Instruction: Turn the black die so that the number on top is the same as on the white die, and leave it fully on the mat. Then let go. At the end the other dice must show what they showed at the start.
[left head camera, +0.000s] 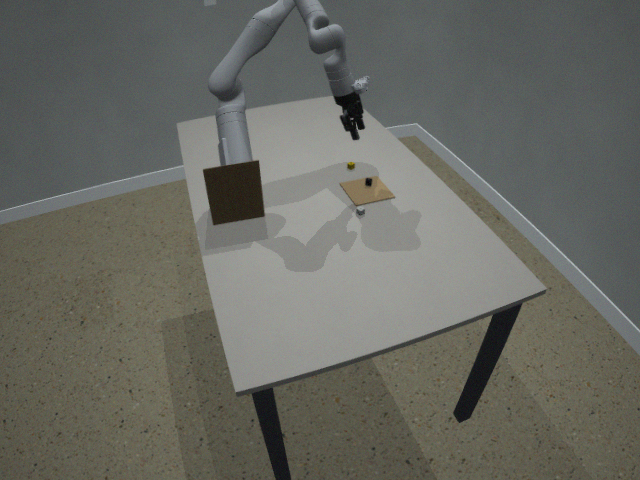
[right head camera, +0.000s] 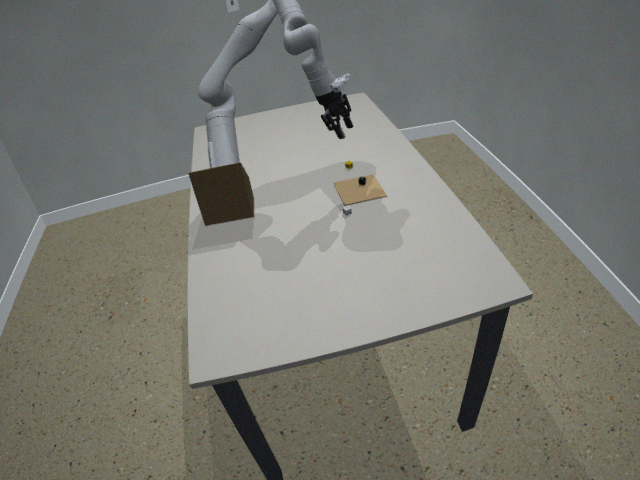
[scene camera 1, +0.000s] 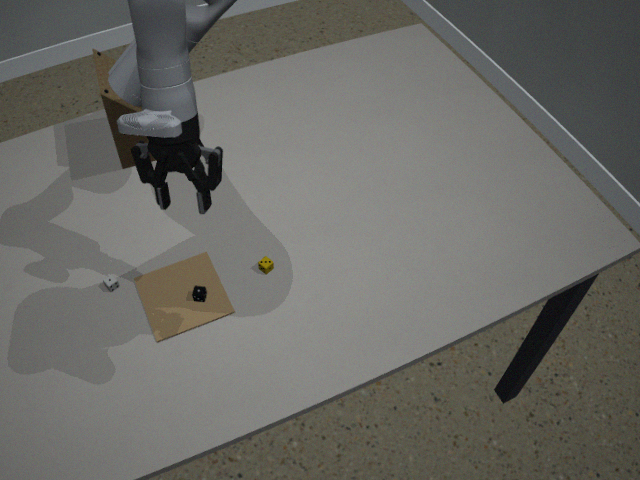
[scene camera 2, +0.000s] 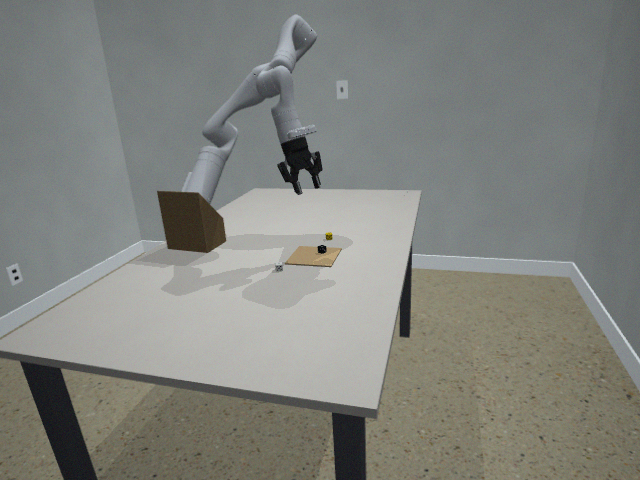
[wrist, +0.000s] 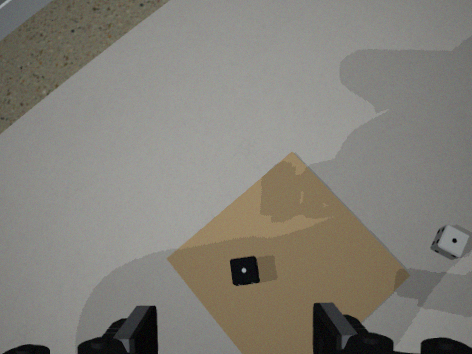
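Seen in the pictures: gripper, fingertip midpoint: (left head camera: 359, 134) (right head camera: 346, 132) (scene camera 1: 184, 209) (scene camera 2: 309, 191) (wrist: 235, 330); arm's base, origin of the base link: (left head camera: 238, 170) (right head camera: 226, 172) (scene camera 1: 127, 90) (scene camera 2: 195, 203).
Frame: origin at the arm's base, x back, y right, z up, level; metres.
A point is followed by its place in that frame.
The black die (left head camera: 368, 181) {x -0.415, y 0.056, z -0.127 m} (right head camera: 362, 180) {x -0.417, y 0.058, z -0.127 m} (scene camera 1: 199, 293) {x -0.425, y 0.051, z -0.124 m} (scene camera 2: 322, 249) {x -0.423, y 0.061, z -0.131 m} (wrist: 244, 270) {x -0.419, y 0.050, z -0.124 m} lies flat and fully on the tan mat (left head camera: 361, 196) {x -0.363, y 0.101, z -0.145 m} (right head camera: 354, 196) {x -0.368, y 0.108, z -0.144 m} (scene camera 1: 160, 294) {x -0.379, y 0.108, z -0.145 m} (scene camera 2: 302, 256) {x -0.365, y 0.085, z -0.144 m} (wrist: 310, 250) {x -0.394, y 0.098, z -0.145 m}, one white pip on its top face. The white die (left head camera: 360, 210) {x -0.312, y 0.185, z -0.130 m} (right head camera: 346, 210) {x -0.312, y 0.186, z -0.130 m} (scene camera 1: 111, 283) {x -0.325, y 0.177, z -0.129 m} (scene camera 2: 279, 267) {x -0.321, y 0.186, z -0.137 m} (wrist: 453, 241) {x -0.317, y 0.176, z -0.128 m} is on the table beside the mat, also with one pip on top. The yellow die (left head camera: 351, 165) {x -0.418, y -0.069, z -0.132 m} (right head camera: 348, 164) {x -0.417, y -0.069, z -0.131 m} (scene camera 1: 265, 264) {x -0.426, y -0.075, z -0.129 m} (scene camera 2: 328, 236) {x -0.422, y -0.068, z -0.135 m} is on the table at the mat's other side. My gripper (left head camera: 359, 132) {x -0.387, y 0.033, z 0.044 m} (right head camera: 344, 130) {x -0.387, y 0.033, z 0.044 m} (scene camera 1: 183, 201) {x -0.387, y 0.033, z 0.044 m} (scene camera 2: 308, 189) {x -0.387, y 0.033, z 0.044 m} (wrist: 235, 330) {x -0.387, y 0.033, z 0.044 m} is open and empty, high above the table.
A brown angled block (left head camera: 235, 193) {x 0.030, y 0.045, z -0.047 m} (right head camera: 222, 196) {x 0.030, y 0.045, z -0.052 m} (scene camera 1: 121, 134) {x -0.051, y 0.043, z -0.057 m} (scene camera 2: 186, 222) {x 0.015, y 0.048, z -0.049 m} stands by the arm's base at the table's (left head camera: 361, 299) {x -0.145, y 0.492, z -0.149 m} (right head camera: 336, 299) {x -0.166, y 0.499, z -0.149 m} (scene camera 1: 387, 180) {x -0.355, y -0.391, z -0.148 m} (scene camera 2: 232, 330) {x -0.296, y 0.496, z -0.148 m} edge. The arm's shadow falls across the dice and part of the mat.
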